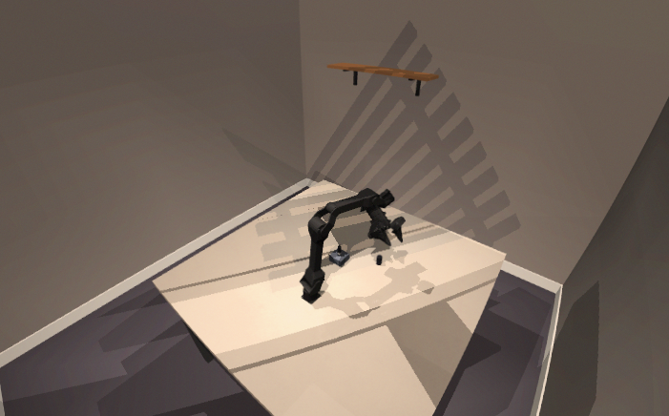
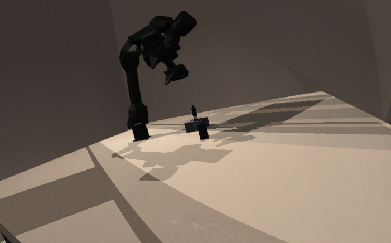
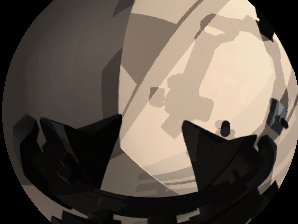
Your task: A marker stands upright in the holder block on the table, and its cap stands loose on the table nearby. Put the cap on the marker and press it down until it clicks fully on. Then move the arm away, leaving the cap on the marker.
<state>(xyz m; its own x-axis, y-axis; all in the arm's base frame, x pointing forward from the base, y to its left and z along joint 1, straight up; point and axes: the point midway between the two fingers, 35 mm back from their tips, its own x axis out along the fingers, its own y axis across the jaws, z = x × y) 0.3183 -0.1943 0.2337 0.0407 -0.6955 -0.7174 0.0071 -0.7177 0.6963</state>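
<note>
Now: gripper tip 40 mm short of the black cap, 90 mm to the right of it and 180 mm above it. From my gripper tip the other things lie so: grey holder block 60 mm behind, 260 mm to the left, 190 mm below.
</note>
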